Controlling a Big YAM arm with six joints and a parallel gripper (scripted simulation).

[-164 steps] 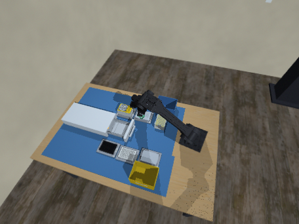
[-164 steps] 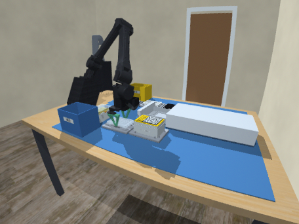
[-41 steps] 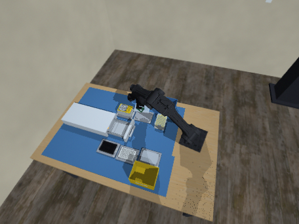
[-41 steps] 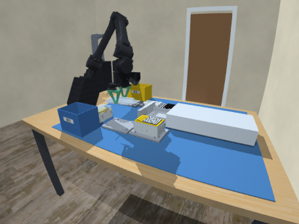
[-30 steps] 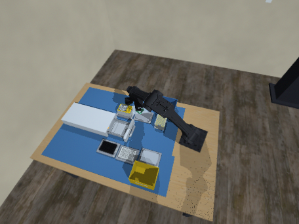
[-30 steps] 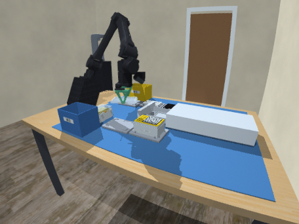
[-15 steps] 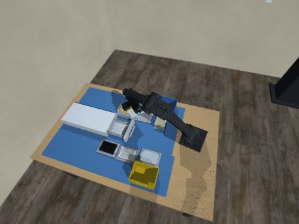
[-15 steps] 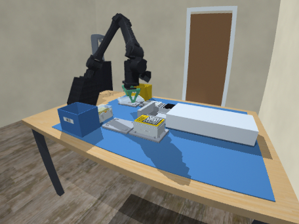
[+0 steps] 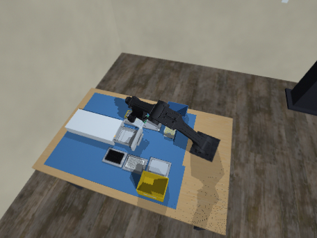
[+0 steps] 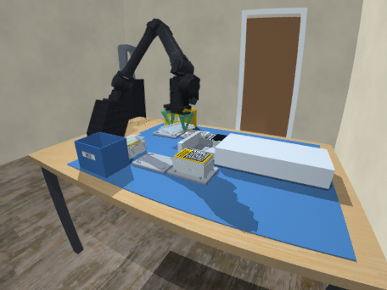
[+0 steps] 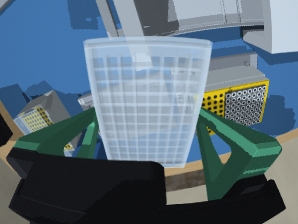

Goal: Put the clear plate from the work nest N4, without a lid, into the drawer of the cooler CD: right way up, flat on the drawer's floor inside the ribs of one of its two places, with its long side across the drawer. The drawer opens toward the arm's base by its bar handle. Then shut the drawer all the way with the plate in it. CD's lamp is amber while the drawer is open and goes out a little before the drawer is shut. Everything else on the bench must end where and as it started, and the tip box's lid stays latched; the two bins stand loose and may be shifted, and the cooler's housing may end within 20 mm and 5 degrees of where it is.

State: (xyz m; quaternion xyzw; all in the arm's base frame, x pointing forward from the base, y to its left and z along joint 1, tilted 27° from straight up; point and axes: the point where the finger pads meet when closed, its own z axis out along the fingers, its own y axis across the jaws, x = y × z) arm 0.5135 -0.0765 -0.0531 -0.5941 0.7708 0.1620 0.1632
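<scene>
The drawer lies 12 cm ahead of my hand, 11 cm to the left of it and 12 cm below it. From my hand the other things lie so: clear plate right at my hand; then yellow-labelled tip box 11 cm ahead, 8 cm to the right, 9 cm below; then grey work nest 6 cm behind, 9 cm to the right, 14 cm below.
</scene>
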